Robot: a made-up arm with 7 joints. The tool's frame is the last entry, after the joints. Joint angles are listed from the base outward. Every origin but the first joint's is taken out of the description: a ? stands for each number. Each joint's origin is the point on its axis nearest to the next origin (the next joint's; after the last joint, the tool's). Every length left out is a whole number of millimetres.
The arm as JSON. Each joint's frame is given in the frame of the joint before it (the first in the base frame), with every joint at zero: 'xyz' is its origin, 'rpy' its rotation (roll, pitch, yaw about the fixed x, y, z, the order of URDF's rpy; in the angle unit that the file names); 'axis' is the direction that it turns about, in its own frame. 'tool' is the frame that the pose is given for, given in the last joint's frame.
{
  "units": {
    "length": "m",
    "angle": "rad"
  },
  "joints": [
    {
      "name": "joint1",
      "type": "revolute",
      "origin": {
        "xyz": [
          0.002,
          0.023,
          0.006
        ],
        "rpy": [
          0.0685,
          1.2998,
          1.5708
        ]
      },
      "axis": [
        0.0,
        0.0,
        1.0
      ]
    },
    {
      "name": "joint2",
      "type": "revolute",
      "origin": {
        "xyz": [
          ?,
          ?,
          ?
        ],
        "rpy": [
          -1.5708,
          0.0,
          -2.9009
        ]
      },
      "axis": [
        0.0,
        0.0,
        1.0
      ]
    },
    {
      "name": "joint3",
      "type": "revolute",
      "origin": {
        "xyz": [
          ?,
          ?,
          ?
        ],
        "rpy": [
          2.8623,
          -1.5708,
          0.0
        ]
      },
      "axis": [
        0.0,
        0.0,
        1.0
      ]
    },
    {
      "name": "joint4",
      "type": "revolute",
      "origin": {
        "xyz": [
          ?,
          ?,
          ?
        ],
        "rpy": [
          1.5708,
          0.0,
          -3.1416
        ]
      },
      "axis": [
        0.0,
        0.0,
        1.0
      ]
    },
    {
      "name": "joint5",
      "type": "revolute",
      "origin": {
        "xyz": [
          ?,
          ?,
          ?
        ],
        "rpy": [
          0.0,
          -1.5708,
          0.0
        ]
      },
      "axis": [
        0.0,
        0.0,
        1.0
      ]
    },
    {
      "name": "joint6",
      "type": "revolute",
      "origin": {
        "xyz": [
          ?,
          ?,
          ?
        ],
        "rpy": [
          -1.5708,
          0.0,
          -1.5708
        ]
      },
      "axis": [
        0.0,
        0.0,
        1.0
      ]
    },
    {
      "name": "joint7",
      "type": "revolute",
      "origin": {
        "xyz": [
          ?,
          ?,
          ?
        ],
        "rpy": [
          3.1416,
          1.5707,
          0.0
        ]
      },
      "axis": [
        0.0,
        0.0,
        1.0
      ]
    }
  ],
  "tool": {
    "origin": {
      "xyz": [
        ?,
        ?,
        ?
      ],
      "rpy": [
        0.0,
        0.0,
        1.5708
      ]
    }
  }
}
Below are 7 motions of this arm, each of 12 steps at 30 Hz.
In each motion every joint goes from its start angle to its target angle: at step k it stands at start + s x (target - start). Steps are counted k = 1, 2, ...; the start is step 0. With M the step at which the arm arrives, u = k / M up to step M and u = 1 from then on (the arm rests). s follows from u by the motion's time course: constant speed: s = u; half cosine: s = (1 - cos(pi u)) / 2; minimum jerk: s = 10 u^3 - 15 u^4 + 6 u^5.
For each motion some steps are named. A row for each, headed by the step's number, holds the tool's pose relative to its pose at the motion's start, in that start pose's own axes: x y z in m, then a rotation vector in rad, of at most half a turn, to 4 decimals.
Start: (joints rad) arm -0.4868 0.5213 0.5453 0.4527 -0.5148 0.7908 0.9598
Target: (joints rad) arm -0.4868 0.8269 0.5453 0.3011 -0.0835 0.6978 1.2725
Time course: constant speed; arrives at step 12
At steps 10, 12:
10: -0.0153 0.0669 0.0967 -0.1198 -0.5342 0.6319
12: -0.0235 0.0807 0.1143 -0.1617 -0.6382 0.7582

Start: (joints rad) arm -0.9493 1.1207 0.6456 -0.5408 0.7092 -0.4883 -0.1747
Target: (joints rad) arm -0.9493 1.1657 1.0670 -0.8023 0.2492 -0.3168 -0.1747
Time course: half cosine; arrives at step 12
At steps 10, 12:
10: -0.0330 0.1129 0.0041 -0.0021 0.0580 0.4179
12: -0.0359 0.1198 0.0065 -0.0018 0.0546 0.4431

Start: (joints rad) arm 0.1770 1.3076 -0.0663 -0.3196 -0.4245 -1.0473 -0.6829
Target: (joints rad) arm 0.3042 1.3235 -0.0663 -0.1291 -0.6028 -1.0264 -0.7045
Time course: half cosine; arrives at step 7
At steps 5, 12:
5: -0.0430 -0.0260 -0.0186 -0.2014 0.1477 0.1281
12: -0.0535 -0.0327 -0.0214 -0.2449 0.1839 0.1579

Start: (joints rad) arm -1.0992 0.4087 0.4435 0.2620 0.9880 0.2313 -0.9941
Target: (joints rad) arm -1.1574 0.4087 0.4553 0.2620 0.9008 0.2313 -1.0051
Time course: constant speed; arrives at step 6
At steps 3, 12:
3: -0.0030 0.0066 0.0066 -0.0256 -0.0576 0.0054
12: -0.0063 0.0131 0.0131 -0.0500 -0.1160 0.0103

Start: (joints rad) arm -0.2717 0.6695 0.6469 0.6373 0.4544 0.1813 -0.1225
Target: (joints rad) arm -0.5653 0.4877 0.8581 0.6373 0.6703 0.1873 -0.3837
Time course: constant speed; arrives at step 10
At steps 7, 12:
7: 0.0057 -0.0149 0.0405 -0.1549 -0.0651 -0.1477
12: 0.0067 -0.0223 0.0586 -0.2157 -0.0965 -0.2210

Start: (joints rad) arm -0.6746 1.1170 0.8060 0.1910 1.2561 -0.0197 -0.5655
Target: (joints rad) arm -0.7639 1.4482 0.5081 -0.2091 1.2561 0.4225 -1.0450
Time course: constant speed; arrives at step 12
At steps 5, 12:
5: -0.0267 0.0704 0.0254 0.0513 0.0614 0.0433
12: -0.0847 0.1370 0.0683 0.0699 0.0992 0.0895

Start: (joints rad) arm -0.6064 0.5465 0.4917 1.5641 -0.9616 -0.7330 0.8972
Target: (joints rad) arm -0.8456 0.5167 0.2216 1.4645 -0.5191 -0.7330 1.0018
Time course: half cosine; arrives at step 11
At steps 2, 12:
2: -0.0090 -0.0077 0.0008 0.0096 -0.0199 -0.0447
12: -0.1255 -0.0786 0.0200 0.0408 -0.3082 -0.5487

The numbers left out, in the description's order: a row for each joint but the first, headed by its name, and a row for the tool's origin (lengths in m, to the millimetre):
joint2: 0.009 0.002 0.0
joint3: -0.185 0.048 0.0
joint4: 0.022 0.003 0.0
joint5: -0.209 -0.016 0.0
joint6: 0.0 0.0 0.0
joint7: 0.0 -0.053 0.0
tool: 0.0 0.0 0.0

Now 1 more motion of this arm.
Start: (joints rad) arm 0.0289 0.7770 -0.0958 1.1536 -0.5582 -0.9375 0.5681
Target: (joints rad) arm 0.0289 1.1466 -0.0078 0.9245 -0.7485 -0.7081 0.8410
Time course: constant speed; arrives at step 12
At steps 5, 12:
5: 0.0547 0.0224 0.0360 -0.0065 -0.0692 0.1974
12: 0.1181 0.0497 0.1029 -0.0501 -0.1639 0.4368

